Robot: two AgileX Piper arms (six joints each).
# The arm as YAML. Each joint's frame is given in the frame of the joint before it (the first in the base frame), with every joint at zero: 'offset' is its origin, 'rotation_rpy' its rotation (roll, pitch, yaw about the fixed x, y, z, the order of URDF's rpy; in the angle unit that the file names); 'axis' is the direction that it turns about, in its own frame. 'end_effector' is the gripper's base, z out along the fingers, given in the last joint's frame.
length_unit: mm
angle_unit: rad
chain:
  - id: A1
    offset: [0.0, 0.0, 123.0]
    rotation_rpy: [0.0, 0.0, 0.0]
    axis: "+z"
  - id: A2
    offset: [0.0, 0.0, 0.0]
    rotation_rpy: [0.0, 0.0, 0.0]
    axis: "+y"
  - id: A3
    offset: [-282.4, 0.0, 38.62]
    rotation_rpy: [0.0, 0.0, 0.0]
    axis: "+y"
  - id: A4
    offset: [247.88, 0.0, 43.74]
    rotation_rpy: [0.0, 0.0, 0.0]
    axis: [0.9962, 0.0, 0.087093]
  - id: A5
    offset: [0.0, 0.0, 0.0]
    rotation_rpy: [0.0, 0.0, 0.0]
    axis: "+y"
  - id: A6
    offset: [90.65, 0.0, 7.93]
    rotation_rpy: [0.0, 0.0, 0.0]
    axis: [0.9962, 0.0, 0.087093]
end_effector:
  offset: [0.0, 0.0, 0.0]
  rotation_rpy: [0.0, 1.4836, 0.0]
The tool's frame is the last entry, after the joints.
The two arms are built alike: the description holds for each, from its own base.
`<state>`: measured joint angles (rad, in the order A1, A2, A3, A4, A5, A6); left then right.
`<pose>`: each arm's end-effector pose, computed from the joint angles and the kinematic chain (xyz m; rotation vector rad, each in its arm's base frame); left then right.
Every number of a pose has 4 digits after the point. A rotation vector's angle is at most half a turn.
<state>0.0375 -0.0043 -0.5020 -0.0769 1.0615 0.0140 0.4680 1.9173 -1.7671 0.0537 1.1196 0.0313</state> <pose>-0.0057 -0.0063 0.2780 -0.0201 2.0368 -0.0596 0.3714 0.1926 0.2976 -0.5814 2.7095 0.2057</pose>
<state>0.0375 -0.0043 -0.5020 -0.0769 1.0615 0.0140 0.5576 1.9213 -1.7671 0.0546 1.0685 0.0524</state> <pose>-0.0057 -0.0063 0.2780 -0.0201 2.0368 -0.0596 0.3569 0.2277 0.2977 -0.6618 2.6500 0.2513</pose>
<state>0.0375 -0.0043 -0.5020 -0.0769 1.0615 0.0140 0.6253 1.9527 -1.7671 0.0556 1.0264 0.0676</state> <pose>-0.0057 -0.0063 0.2780 -0.0201 2.0368 -0.0596 0.3478 0.2564 0.2859 -0.7269 2.6280 0.2793</pose>
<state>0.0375 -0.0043 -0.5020 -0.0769 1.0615 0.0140 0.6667 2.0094 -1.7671 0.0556 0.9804 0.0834</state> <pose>-0.0057 -0.0063 0.2780 -0.0201 2.0368 -0.0596 0.3467 0.2781 0.2629 -0.7609 2.6335 0.2897</pose>
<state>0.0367 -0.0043 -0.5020 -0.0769 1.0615 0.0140 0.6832 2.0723 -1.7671 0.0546 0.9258 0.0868</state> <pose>-0.0057 -0.0063 0.2780 -0.0192 2.0368 -0.0601 0.3519 0.2915 0.2366 -0.7773 2.6382 0.2886</pose>
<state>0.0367 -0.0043 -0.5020 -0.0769 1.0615 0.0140 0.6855 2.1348 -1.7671 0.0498 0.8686 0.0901</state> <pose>-0.0057 -0.0063 0.2780 -0.0192 2.0368 -0.0601 0.3600 0.2989 0.2098 -0.7762 2.6428 0.2802</pose>
